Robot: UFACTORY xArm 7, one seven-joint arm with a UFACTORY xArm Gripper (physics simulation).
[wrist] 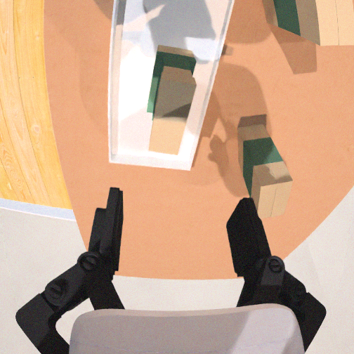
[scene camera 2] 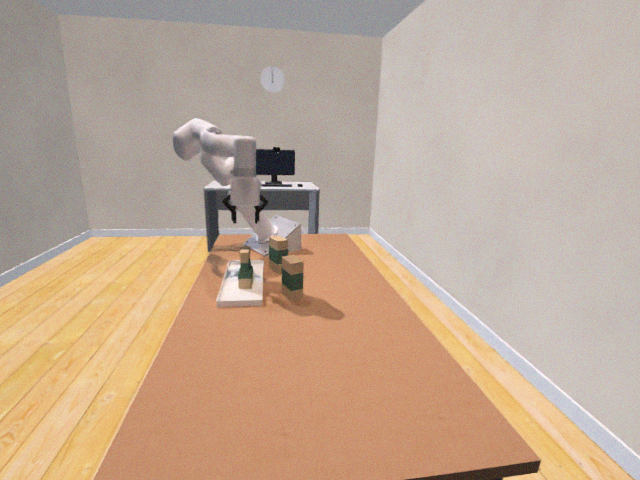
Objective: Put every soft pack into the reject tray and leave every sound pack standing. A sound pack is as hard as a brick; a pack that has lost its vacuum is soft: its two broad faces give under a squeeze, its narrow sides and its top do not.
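Places are measured from the arm's base along level axes (x right, y ahead, z up), in millimetres.
Pixels of known places: gripper, fingertip midpoint: (scene camera 2: 245,222); arm's base, origin of the base link: (scene camera 2: 267,234).
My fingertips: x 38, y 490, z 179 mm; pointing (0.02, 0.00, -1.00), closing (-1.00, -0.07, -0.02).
Note:
For each thing: its top centre in the pictures, then the offset to it from my fingertips. "*": a spot on its surface instead. Level surfaces: height alone.
- white reject tray, middle of its top: (scene camera 2: 243,277) dz -223, dx +19, dy -24 mm
- tan pack with a green band, surface spot: (scene camera 2: 245,283) * dz -220, dx +2, dy +43 mm
- brown table, its level: dz -245 mm
My gripper (scene camera 2: 245,219) (wrist: 179,207) is open and empty, raised above the far part of the white reject tray (scene camera 2: 240,303) (wrist: 113,95). A tan pack with a green band (scene camera 2: 245,283) (wrist: 172,97) is inside the tray. A wider green part shows beside its narrower upper part; I cannot tell whether a second pack overlaps it. One pack (scene camera 2: 292,280) (wrist: 260,152) stands upright on the table, right of the tray's near end. Another pack (scene camera 2: 278,253) (wrist: 310,22) stands farther back on the right and is cut off in the wrist view. Softness cannot be seen.
The brown table (scene camera 2: 310,387) (wrist: 175,230) carries the tray and packs. A grey-white angled box (scene camera 2: 292,235) stands behind the far pack, beside the robot base (scene camera 2: 258,244). A desk (scene camera 2: 263,188) with a monitor (scene camera 2: 275,162) is behind the arm.

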